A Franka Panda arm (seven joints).
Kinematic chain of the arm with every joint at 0, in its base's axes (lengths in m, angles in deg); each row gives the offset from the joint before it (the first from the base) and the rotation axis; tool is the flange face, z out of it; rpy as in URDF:
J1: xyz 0 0 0.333 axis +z
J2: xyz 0 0 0 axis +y
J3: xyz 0 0 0.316 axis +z
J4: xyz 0.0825 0 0 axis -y
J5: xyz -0.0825 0 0.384 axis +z
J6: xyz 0 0 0 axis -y
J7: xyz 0.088 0 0 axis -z
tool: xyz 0 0 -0.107 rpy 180 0 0
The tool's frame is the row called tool.
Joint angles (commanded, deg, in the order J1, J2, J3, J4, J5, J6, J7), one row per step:
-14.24, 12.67, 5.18, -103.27, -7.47, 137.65, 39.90
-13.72, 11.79, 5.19, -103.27, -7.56, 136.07, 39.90
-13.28, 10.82, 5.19, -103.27, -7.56, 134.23, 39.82
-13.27, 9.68, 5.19, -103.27, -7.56, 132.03, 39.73
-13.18, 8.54, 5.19, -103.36, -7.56, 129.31, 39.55
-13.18, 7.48, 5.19, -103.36, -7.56, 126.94, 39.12
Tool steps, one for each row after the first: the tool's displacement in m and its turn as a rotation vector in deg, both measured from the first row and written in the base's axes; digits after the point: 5 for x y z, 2 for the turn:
-0.00292, 0.00627, 0.00664, -0.14, 0.72, 0.41
-0.00673, 0.01154, 0.01372, -0.22, 1.61, 0.74
-0.01235, 0.01210, 0.02190, -0.31, 2.69, 0.60
-0.01900, 0.01356, 0.02819, -0.35, 4.39, 0.58
-0.02514, 0.01402, 0.03505, -0.50, 5.76, 0.72

